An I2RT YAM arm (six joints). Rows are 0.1 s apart.
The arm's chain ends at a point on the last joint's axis. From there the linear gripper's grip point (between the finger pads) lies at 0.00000 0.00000 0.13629 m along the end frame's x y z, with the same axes.
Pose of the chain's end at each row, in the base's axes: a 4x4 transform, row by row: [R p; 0 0 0 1], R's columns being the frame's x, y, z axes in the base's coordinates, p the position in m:
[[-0.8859, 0.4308, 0.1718, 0.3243], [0.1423, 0.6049, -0.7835, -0.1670], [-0.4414, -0.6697, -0.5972, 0.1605], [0, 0, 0, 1]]
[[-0.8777, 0.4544, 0.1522, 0.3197], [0.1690, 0.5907, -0.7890, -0.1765], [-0.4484, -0.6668, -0.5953, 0.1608], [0, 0, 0, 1]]
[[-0.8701, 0.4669, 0.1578, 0.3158], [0.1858, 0.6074, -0.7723, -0.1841], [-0.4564, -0.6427, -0.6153, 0.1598], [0, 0, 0, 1]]
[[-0.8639, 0.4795, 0.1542, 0.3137], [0.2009, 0.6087, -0.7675, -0.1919], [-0.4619, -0.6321, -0.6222, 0.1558], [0, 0, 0, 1]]
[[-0.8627, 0.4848, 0.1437, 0.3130], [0.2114, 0.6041, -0.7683, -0.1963], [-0.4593, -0.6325, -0.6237, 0.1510], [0, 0, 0, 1]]
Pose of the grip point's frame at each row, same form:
[[-0.8859, 0.4308, 0.1718, 0.3477], [0.1423, 0.6049, -0.7835, -0.2738], [-0.4414, -0.6697, -0.5972, 0.0791], [0, 0, 0, 1]]
[[-0.8777, 0.4544, 0.1522, 0.3404], [0.1690, 0.5907, -0.7890, -0.2840], [-0.4484, -0.6668, -0.5953, 0.0797], [0, 0, 0, 1]]
[[-0.8701, 0.4669, 0.1578, 0.3373], [0.1858, 0.6074, -0.7723, -0.2894], [-0.4564, -0.6427, -0.6153, 0.0759], [0, 0, 0, 1]]
[[-0.8639, 0.4795, 0.1542, 0.3347], [0.2009, 0.6087, -0.7675, -0.2965], [-0.4619, -0.6321, -0.6222, 0.0710], [0, 0, 0, 1]]
[[-0.8627, 0.4848, 0.1437, 0.3326], [0.2114, 0.6041, -0.7683, -0.3010], [-0.4593, -0.6325, -0.6237, 0.0660], [0, 0, 0, 1]]

